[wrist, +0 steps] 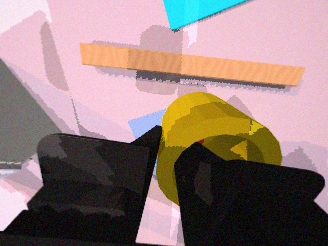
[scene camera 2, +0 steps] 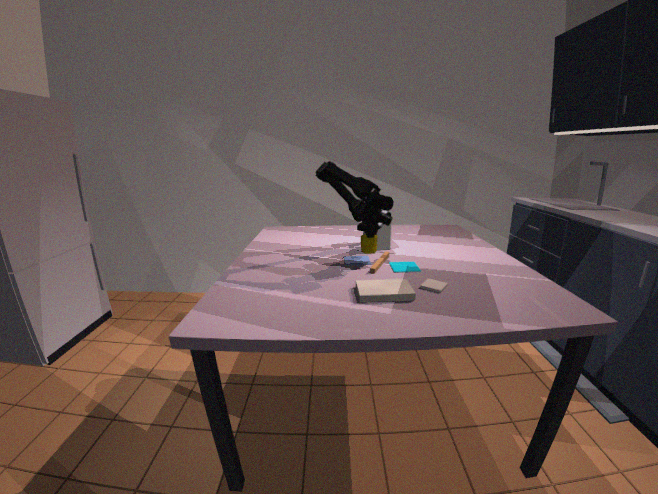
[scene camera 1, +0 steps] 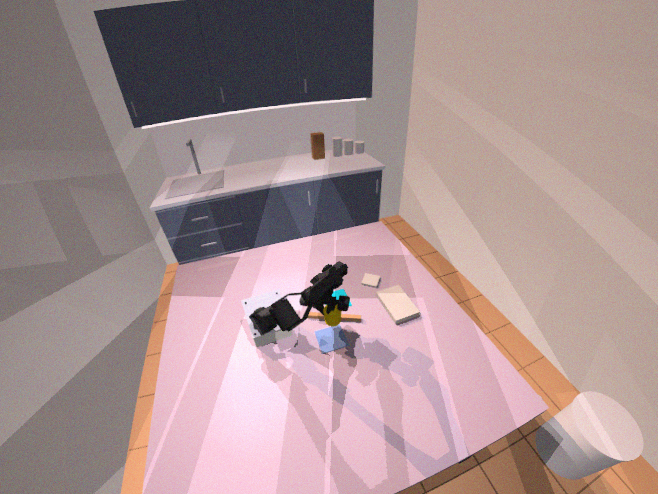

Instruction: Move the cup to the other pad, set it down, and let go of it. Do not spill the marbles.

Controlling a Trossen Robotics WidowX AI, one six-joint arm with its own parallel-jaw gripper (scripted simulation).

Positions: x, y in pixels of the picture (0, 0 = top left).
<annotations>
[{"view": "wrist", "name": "my gripper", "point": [167, 132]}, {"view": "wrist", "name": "yellow cup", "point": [229, 133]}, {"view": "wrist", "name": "wooden stick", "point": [91, 54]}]
</annotations>
